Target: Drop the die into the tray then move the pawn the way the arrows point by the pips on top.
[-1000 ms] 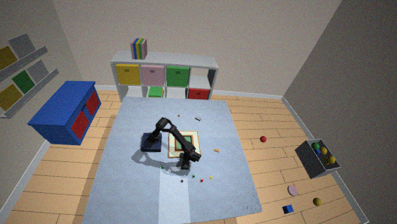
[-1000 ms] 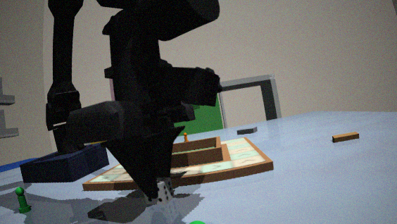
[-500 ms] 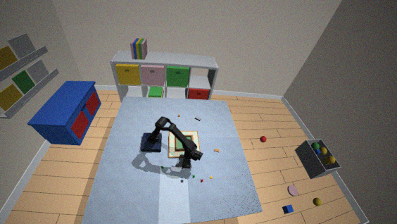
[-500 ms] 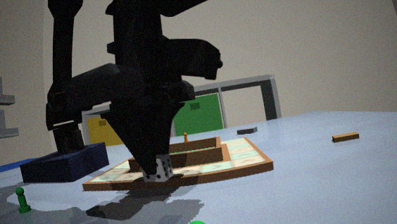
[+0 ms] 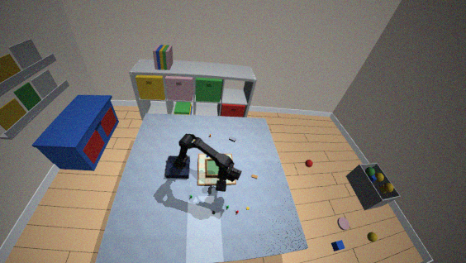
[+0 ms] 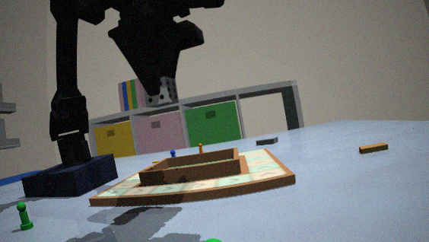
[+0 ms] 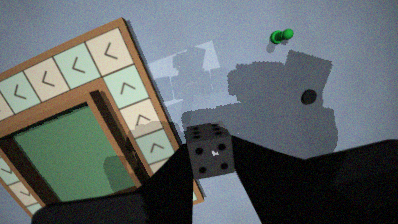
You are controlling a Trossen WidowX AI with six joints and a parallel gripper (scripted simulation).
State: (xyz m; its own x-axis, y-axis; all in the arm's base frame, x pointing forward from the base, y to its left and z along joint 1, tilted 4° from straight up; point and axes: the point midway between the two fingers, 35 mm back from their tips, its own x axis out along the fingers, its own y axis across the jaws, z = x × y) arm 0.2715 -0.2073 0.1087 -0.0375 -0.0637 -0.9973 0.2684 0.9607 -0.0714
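Now: gripper tip 60 mm past the blue pawn, 310 mm to the right of it and 100 mm above it. Round my gripper tip: white die: right at my gripper tip; green tray floor: 190 mm to the left, 120 mm below; wooden block: 300 mm ahead, 80 mm to the left, 120 mm below.
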